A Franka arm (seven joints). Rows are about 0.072 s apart.
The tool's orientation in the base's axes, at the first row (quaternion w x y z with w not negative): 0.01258, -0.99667, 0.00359, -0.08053
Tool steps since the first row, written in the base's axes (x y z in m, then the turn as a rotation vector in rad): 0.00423, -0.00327, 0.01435, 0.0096, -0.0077, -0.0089; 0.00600, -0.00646, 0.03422, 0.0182, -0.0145, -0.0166; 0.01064, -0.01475, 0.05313, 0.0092, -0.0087, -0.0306; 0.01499, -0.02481, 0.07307, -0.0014, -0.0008, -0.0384; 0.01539, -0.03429, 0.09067, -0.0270, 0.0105, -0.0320; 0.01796, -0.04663, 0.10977, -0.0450, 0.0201, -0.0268; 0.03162, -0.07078, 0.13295, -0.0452, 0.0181, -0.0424; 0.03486, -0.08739, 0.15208, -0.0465, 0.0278, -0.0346; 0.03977, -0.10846, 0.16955, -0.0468, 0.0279, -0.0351
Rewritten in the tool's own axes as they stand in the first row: 0.00651, 0.00288, -0.01356, 0.0081, 0.0079, 0.0101; 0.01147, 0.00555, -0.03296, 0.0154, 0.0148, 0.0189; 0.01916, 0.01333, -0.05108, 0.0043, 0.0094, 0.0315; 0.02675, 0.02285, -0.07030, -0.0075, 0.0018, 0.0376; 0.03005, 0.03187, -0.08783, -0.0319, -0.0095, 0.0275; 0.03577, 0.04371, -0.10657, -0.0489, -0.0192, 0.0197; 0.05319, 0.06718, -0.12784, -0.0516, -0.0168, 0.0350; 0.05961, 0.08328, -0.14660, -0.0517, -0.0267, 0.0274; 0.06745, 0.10387, -0.16357, -0.0521, -0.0267, 0.0278
